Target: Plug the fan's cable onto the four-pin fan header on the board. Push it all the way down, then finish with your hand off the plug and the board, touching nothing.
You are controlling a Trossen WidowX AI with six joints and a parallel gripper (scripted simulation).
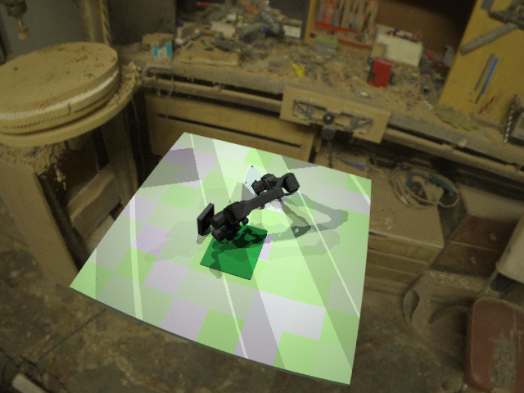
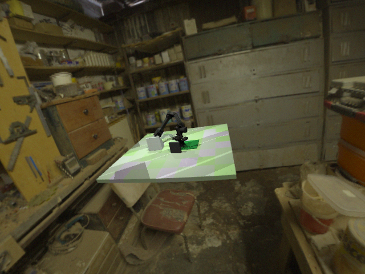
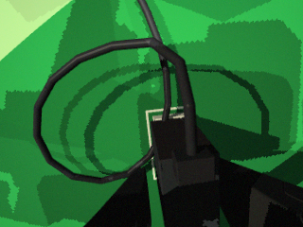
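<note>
My gripper tip is 1 cm to the left of the fan plug and 1 cm below it. The rest, counted from my gripper tip: black fan: 2 cm behind, 13 cm to the right, 4 cm above; then green board: 3 cm ahead, 4 cm to the left, 4 cm below; then white four-pin header: 1 cm to the right, 2 cm below.
</note>
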